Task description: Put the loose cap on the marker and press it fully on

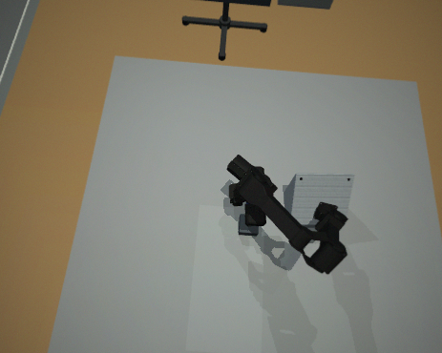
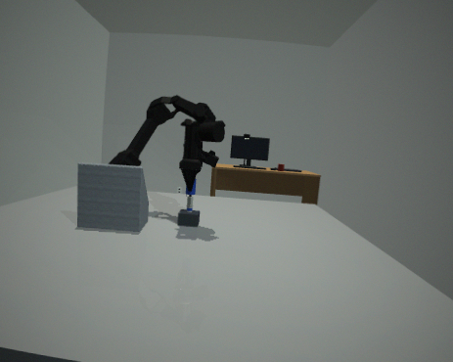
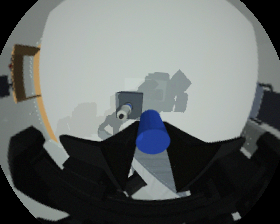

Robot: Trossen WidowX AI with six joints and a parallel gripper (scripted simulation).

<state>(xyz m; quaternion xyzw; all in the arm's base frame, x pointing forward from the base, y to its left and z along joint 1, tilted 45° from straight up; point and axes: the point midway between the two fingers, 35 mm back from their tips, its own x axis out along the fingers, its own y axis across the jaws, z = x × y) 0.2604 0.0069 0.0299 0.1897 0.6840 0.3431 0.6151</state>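
Right now the dark holder block is 1 cm behind my gripper tip, 5 cm to the left of it and 10 cm below it. The rest, counted from my gripper tip: blue cap: 1 cm above.
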